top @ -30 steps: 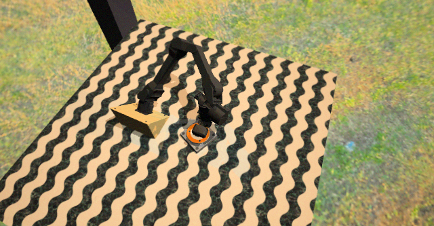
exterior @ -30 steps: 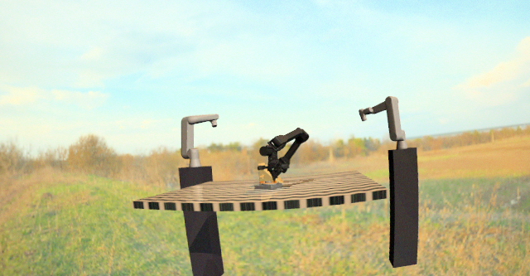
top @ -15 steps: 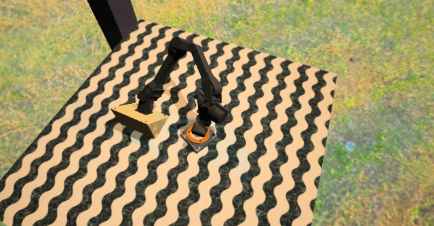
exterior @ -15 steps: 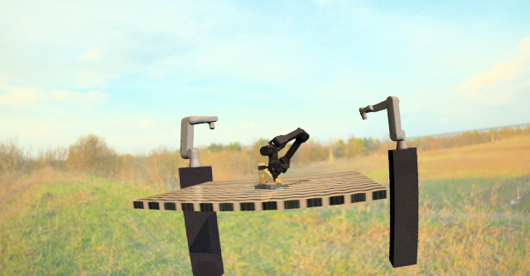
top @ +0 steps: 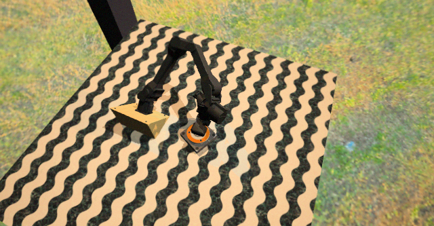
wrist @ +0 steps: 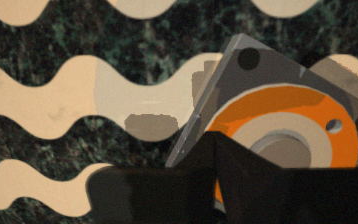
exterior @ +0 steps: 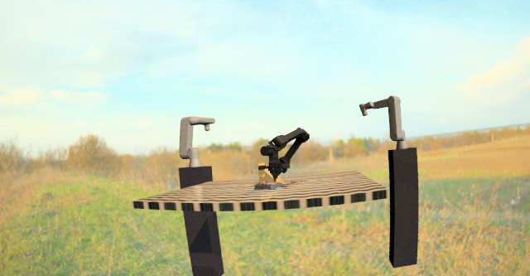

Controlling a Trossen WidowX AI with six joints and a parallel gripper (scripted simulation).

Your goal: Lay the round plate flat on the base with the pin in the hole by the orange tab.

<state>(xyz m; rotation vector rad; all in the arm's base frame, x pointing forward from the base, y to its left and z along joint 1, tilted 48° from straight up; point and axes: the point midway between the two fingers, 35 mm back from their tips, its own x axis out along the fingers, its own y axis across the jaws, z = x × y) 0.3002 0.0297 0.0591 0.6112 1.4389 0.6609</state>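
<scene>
Now: gripper tip 2 cm to the left of the round orange plate, 2 cm past it and 1 cm above it. From my gripper tip the other things lie so: square grey base: 5 cm to the right, 2 cm below, 2 cm behind.
</scene>
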